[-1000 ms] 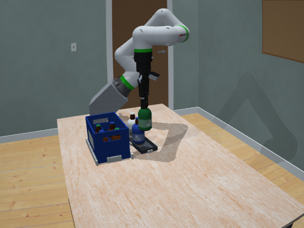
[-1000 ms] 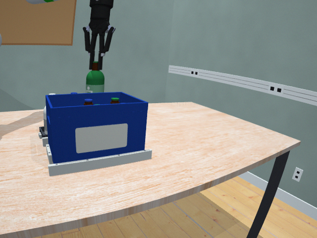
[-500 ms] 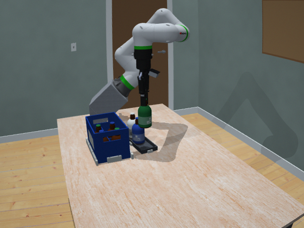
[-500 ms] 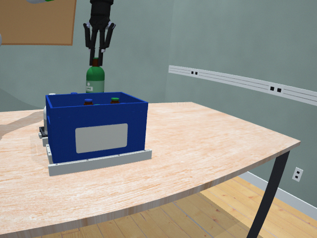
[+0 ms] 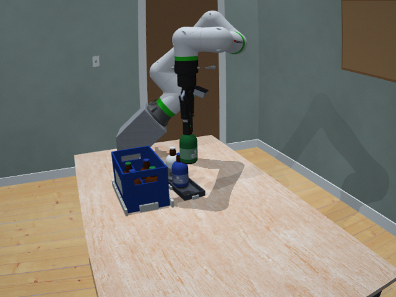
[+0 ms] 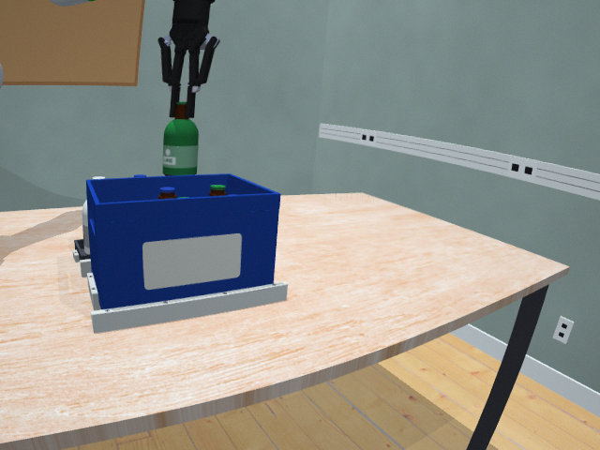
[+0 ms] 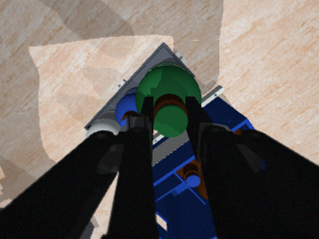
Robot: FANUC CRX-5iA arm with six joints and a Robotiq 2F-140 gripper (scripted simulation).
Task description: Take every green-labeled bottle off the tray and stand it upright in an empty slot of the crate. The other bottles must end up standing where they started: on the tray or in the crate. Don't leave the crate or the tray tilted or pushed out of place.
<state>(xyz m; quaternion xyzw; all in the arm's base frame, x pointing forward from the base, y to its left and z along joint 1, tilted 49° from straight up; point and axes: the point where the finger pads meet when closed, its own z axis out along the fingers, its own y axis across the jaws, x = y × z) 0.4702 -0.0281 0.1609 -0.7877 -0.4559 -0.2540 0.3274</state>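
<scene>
Right now my hand is 80 mm above the green-labeled bottle. From my hand the other things lie so: white-labeled bottle: 170 mm behind, 50 mm to the right, 220 mm below; blue-labeled bottle: 80 mm behind, 30 mm to the right, 220 mm below; black tray: 80 mm behind, 30 mm to the right, 300 mm below.
</scene>
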